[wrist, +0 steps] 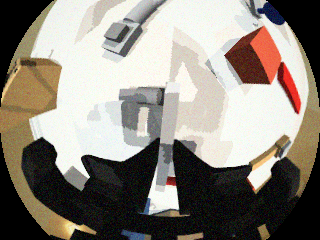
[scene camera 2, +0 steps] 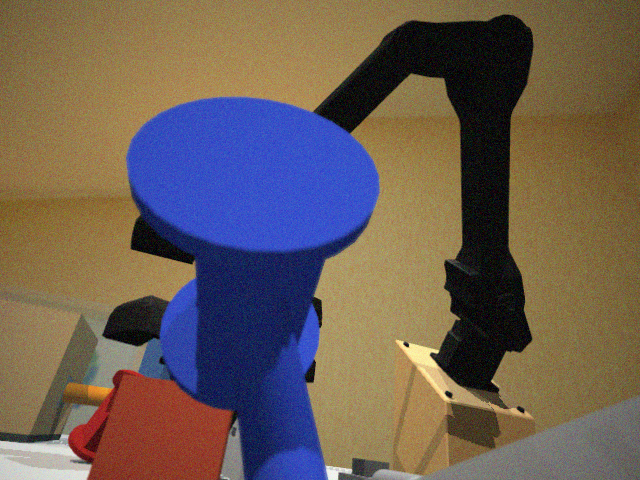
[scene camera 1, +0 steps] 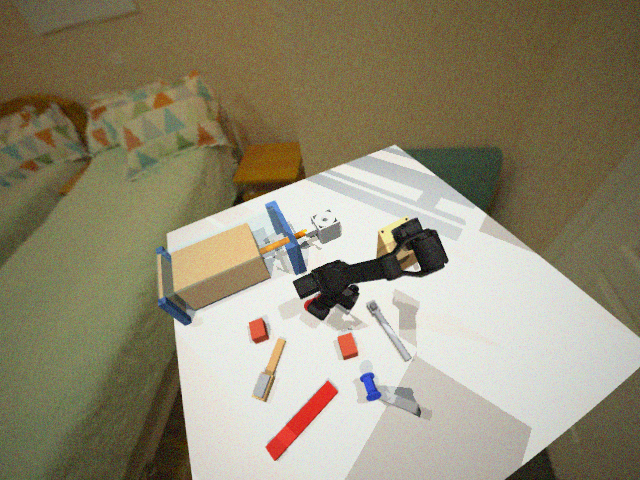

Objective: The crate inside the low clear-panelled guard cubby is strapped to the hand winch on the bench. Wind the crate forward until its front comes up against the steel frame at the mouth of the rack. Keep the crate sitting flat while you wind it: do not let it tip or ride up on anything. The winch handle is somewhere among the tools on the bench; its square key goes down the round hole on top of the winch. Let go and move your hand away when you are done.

Labels:
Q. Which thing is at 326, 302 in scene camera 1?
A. The gripper.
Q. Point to a grey winch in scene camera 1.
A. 331, 230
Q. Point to a block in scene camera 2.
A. At 151, 422

